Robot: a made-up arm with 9 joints. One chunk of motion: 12 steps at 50 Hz.
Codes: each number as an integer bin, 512 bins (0 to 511) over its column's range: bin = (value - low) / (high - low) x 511, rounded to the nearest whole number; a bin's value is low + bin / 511 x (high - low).
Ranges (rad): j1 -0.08..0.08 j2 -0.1..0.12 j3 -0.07..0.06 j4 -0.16..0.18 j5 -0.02..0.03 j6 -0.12..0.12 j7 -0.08..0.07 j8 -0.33..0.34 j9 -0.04..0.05
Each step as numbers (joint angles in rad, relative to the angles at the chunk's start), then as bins.
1 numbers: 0.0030 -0.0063 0.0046 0.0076 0.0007 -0.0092 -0.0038 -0.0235 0.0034
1 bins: 265 218 293 252 212 236 260 234 246
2 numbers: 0.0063 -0.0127 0.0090 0.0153 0.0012 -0.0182 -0.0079 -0.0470 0.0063
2 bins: 276 203 311 263 217 217 246 216 263
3 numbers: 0.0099 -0.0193 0.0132 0.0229 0.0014 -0.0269 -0.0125 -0.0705 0.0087
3 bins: 287 187 327 275 219 198 230 198 277
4 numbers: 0.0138 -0.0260 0.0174 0.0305 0.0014 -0.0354 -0.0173 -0.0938 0.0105
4 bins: 300 172 344 286 219 180 214 180 287
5 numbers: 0.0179 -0.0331 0.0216 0.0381 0.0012 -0.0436 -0.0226 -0.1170 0.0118
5 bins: 313 155 360 298 217 163 196 162 294
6 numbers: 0.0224 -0.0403 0.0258 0.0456 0.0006 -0.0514 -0.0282 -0.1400 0.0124
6 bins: 327 139 377 309 211 146 176 145 298
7 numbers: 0.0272 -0.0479 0.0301 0.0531 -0.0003 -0.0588 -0.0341 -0.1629 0.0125
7 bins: 342 121 393 320 201 130 156 127 298
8 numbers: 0.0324 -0.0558 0.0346 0.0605 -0.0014 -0.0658 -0.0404 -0.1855 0.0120
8 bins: 359 103 411 331 190 115 135 110 295
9 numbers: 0.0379 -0.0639 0.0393 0.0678 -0.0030 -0.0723 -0.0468 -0.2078 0.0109
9 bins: 377 84 430 342 174 102 113 93 289
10 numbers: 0.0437 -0.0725 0.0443 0.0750 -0.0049 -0.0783 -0.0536 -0.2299 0.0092
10 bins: 395 64 449 353 154 89 90 76 279
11 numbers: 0.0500 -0.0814 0.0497 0.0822 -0.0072 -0.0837 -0.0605 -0.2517 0.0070
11 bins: 415 43 471 364 131 77 66 60 267
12 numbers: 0.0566 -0.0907 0.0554 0.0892 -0.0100 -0.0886 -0.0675 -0.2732 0.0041
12 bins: 436 22 493 375 102 67 43 43 250
